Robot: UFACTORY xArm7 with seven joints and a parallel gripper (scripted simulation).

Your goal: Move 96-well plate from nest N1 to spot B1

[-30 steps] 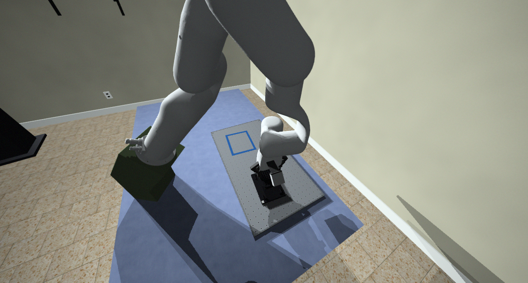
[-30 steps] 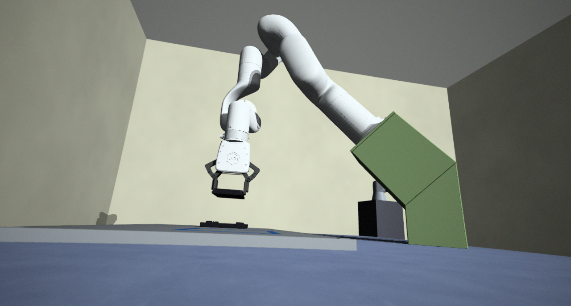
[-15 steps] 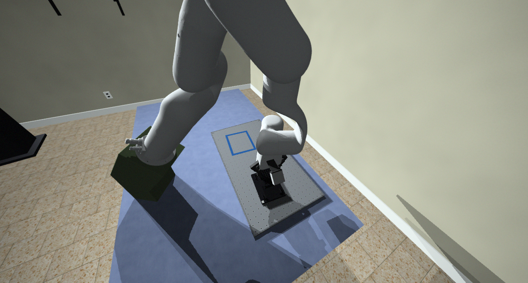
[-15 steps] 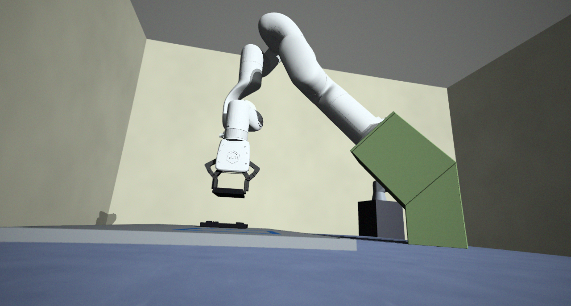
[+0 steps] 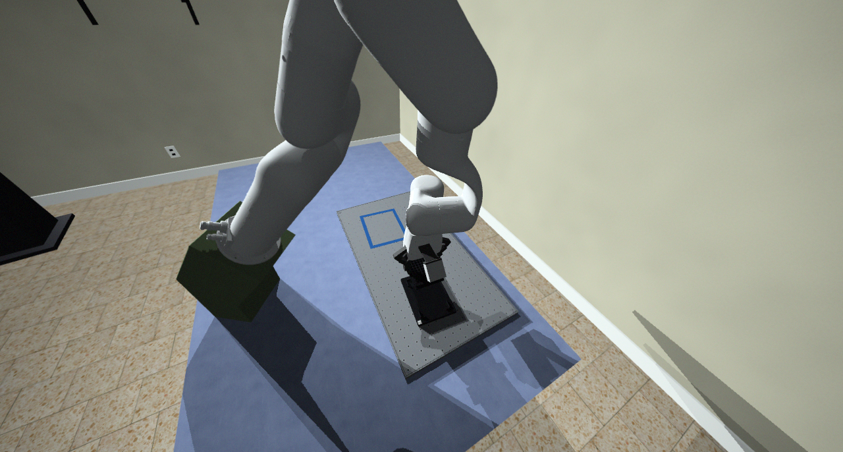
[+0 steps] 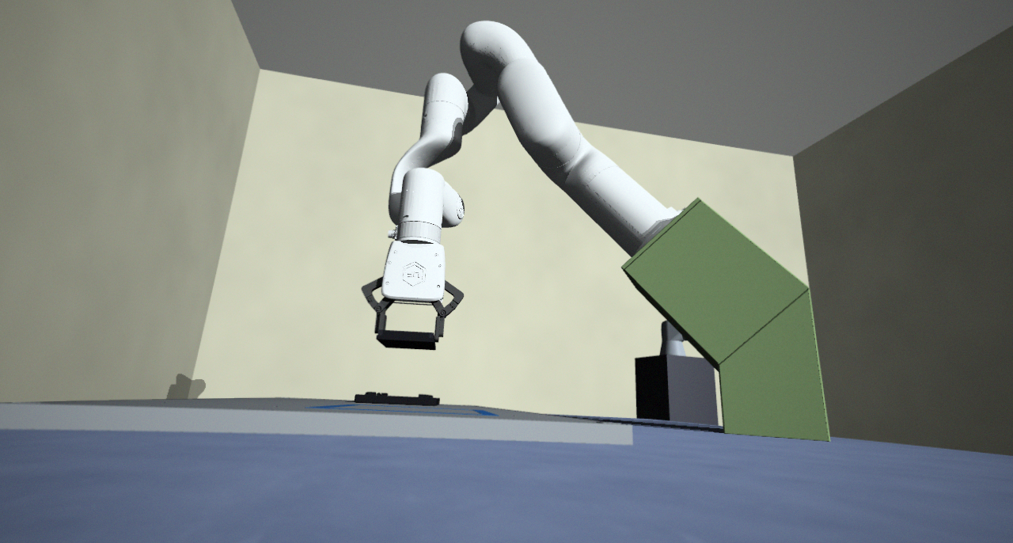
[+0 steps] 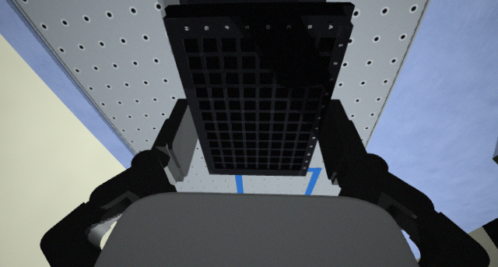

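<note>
Now: hand 4 cm to the left of the black plate nest N1 and 10 cm above it. From my hand the other things lie so: black 96-well plate 1 cm below.
</note>
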